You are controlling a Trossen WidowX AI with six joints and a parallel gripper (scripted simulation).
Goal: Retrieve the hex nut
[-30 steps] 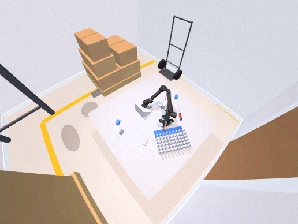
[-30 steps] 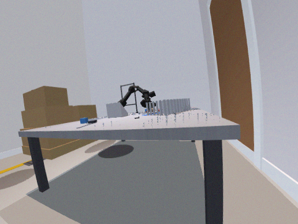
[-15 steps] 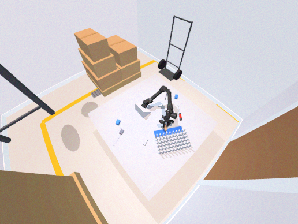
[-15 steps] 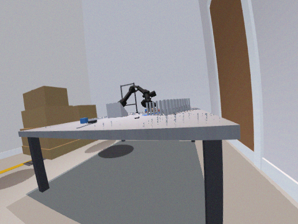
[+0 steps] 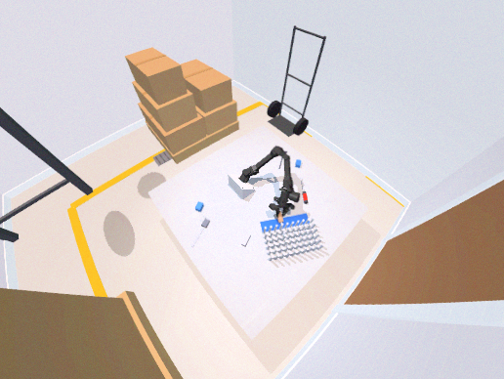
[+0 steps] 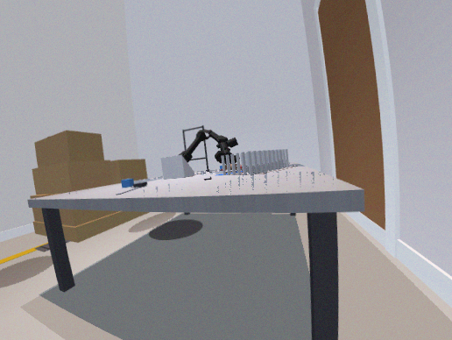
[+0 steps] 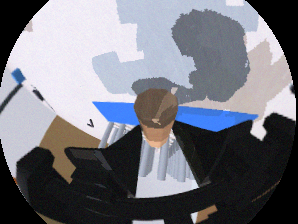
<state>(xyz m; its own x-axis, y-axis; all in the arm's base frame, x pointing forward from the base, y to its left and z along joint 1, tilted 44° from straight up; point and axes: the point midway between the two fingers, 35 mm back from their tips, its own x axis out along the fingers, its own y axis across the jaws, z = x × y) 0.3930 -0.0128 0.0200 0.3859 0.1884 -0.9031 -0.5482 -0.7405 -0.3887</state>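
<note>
My gripper tip is 5 cm short of the blue taped strip, 4 cm above it and 1 cm to the right of it. Also, from my gripper tip: wooden-handled screwdriver 9 cm ahead, 6 cm to the right, 1 cm below.
</note>
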